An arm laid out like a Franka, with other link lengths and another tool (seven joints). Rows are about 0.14 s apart.
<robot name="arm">
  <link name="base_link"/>
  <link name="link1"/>
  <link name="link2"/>
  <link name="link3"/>
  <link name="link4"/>
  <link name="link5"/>
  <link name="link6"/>
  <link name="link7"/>
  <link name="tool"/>
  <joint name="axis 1" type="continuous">
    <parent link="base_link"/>
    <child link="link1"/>
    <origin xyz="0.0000 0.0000 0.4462"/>
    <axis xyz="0 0 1"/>
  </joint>
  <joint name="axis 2" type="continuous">
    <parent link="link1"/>
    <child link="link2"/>
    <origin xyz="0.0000 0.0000 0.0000"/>
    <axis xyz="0 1 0"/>
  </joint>
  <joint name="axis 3" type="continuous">
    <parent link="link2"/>
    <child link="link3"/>
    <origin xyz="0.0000 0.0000 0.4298"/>
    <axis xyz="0 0 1"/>
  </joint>
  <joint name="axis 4" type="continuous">
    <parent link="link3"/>
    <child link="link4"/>
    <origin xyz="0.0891 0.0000 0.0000"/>
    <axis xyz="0 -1 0"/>
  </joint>
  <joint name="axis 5" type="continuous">
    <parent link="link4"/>
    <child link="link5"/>
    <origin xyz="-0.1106 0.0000 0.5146"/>
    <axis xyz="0 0 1"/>
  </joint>
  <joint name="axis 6" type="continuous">
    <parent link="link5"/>
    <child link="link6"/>
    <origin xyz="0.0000 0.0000 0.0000"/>
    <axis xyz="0 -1 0"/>
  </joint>
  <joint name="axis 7" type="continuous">
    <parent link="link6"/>
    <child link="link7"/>
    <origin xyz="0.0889 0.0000 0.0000"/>
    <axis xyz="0 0 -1"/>
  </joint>
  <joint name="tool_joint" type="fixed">
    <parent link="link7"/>
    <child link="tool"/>
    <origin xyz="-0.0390 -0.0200 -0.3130" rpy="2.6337 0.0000 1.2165"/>
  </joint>
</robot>
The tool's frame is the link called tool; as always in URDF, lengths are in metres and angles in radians. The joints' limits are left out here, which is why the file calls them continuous.
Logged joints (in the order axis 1, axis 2, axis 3, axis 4, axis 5, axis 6, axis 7), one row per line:
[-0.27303 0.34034 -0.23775 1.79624 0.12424 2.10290 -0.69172]
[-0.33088 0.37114 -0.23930 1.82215 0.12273 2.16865 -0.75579]
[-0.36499 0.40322 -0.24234 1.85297 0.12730 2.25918 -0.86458]
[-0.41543 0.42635 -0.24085 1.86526 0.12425 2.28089 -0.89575]
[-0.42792 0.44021 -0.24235 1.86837 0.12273 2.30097 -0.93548]
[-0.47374 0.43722 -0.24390 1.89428 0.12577 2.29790 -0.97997]
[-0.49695 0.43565 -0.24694 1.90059 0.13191 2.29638 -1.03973]
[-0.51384 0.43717 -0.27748 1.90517 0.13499 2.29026 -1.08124]
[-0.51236 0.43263 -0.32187 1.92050 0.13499 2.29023 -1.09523]
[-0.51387 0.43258 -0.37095 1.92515 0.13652 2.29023 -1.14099]
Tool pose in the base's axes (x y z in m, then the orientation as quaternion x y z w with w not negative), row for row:
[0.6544 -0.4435 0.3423 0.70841 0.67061 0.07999 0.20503]
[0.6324 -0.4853 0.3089 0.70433 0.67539 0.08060 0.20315]
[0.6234 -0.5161 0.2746 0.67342 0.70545 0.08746 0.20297]
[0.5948 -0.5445 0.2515 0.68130 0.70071 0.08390 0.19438]
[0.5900 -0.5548 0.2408 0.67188 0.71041 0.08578 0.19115]
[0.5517 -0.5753 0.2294 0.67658 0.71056 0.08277 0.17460]
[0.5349 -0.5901 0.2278 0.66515 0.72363 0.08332 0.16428]
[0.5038 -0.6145 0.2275 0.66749 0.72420 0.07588 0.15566]
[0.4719 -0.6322 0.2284 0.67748 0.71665 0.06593 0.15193]
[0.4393 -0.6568 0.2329 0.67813 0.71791 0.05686 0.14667]
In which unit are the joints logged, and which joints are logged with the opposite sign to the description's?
The joints are logged in radians. Opposite sign: axis 4, axis 5.
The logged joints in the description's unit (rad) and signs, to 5 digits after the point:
[-0.27303 0.34034 -0.23775 -1.79624 -0.12424 2.10290 -0.69172]
[-0.33088 0.37114 -0.23930 -1.82215 -0.12273 2.16865 -0.75579]
[-0.36499 0.40322 -0.24234 -1.85297 -0.12730 2.25918 -0.86458]
[-0.41543 0.42635 -0.24085 -1.86526 -0.12425 2.28089 -0.89575]
[-0.42792 0.44021 -0.24235 -1.86837 -0.12273 2.30097 -0.93548]
[-0.47374 0.43722 -0.24390 -1.89428 -0.12577 2.29790 -0.97997]
[-0.49695 0.43565 -0.24694 -1.90059 -0.13191 2.29638 -1.03973]
[-0.51384 0.43717 -0.27748 -1.90517 -0.13499 2.29026 -1.08124]
[-0.51236 0.43263 -0.32187 -1.92050 -0.13499 2.29023 -1.09523]
[-0.51387 0.43258 -0.37095 -1.92515 -0.13652 2.29023 -1.14099]

